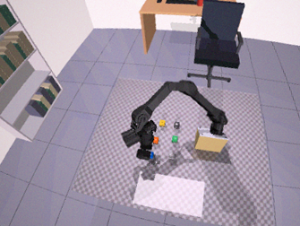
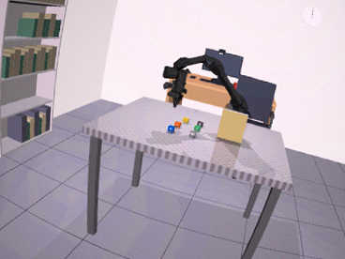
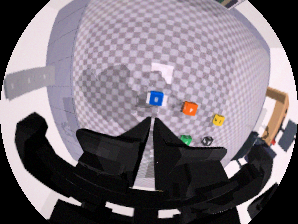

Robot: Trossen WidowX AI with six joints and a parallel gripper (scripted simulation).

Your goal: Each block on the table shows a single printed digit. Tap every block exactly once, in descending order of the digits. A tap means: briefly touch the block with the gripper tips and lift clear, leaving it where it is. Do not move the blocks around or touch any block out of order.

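The green block is 11 cm behind my gripper tip, 15 cm to the right of it and 12 cm below it. The rest, counted from my gripper tip: yellow block 23 cm to the right, 12 cm below; then blue block 1 cm to the right, 12 cm below; then orange block 11 cm to the right, 12 cm below.
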